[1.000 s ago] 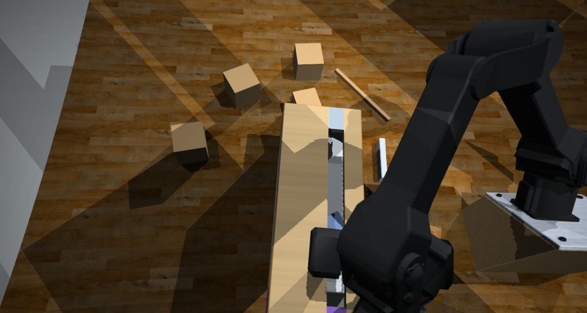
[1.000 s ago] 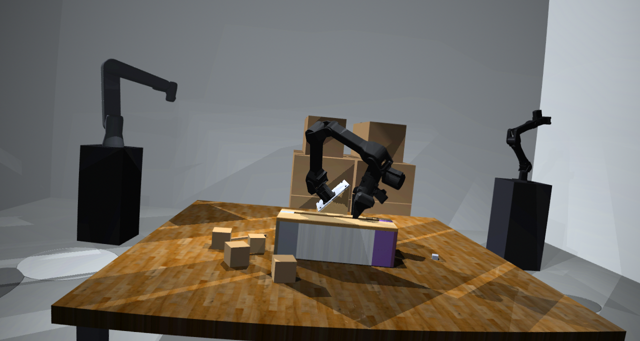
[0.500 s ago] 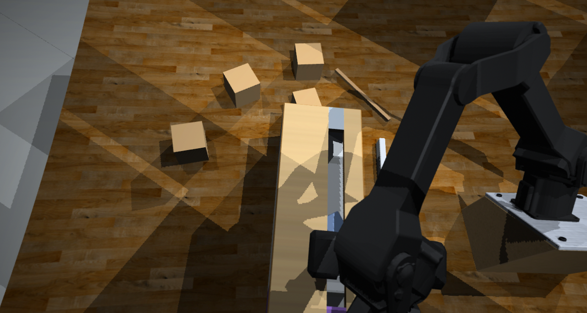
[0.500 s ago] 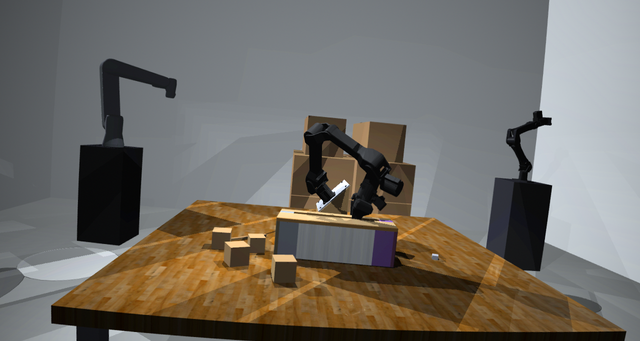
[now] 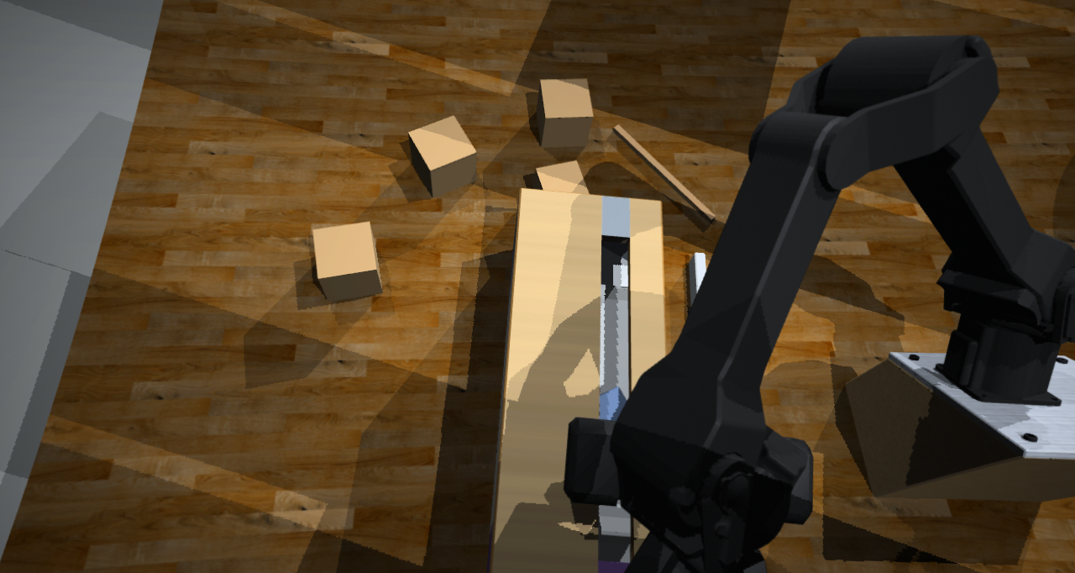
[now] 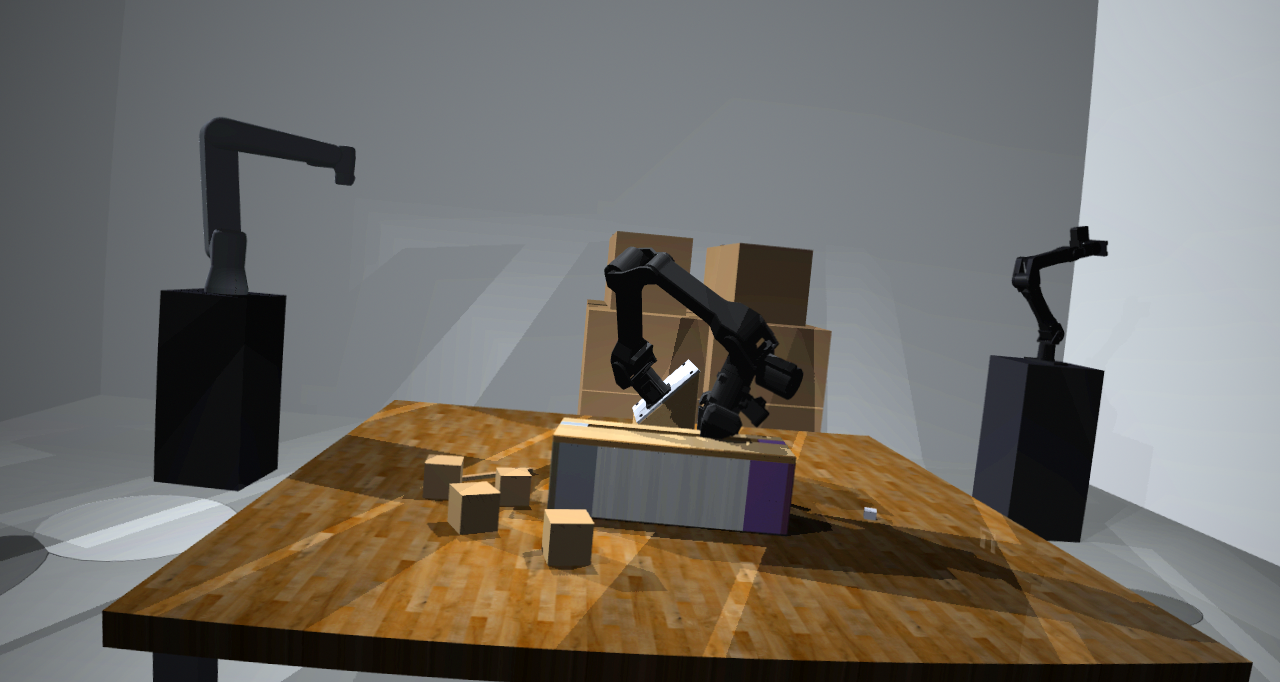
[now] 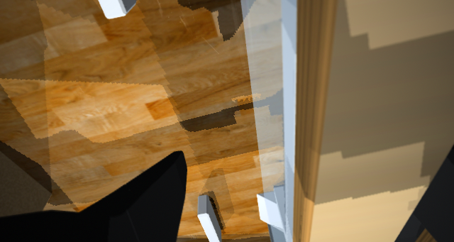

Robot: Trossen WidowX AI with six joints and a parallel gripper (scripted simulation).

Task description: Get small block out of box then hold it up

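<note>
Right now the small blue block is 50 mm ahead of my gripper tip and 30 mm to the right of it. Round my gripper tip: long box (30 mm ahead, 50 mm to the right, 20 mm below); thin wooden stick (50 mm behind, 370 mm to the right, 80 mm below); small grey piece (20 mm ahead, 310 mm to the left, 80 mm below).
</note>
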